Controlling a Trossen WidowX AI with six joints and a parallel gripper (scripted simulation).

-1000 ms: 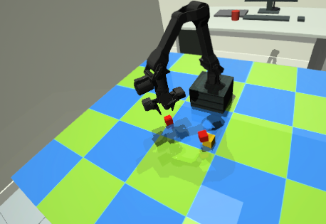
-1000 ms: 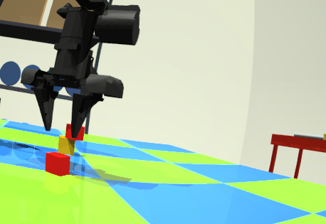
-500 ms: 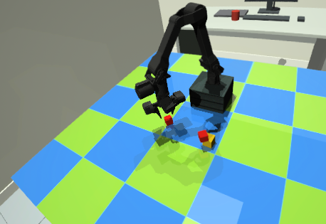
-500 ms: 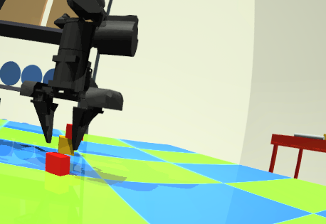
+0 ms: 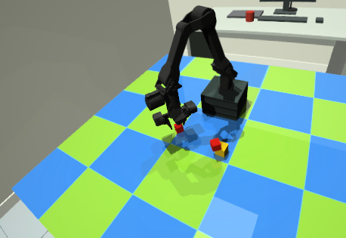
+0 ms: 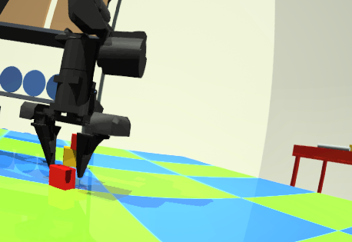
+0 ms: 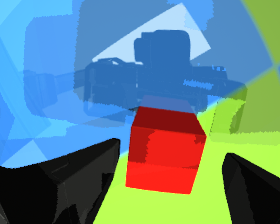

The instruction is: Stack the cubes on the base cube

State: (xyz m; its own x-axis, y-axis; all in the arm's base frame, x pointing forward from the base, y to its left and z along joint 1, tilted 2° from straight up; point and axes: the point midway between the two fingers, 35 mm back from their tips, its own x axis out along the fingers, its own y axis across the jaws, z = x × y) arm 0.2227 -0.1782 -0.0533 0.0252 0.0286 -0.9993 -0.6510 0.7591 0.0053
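My gripper tip is now 210 mm to the right of the yellow base cube and 80 mm short of it.
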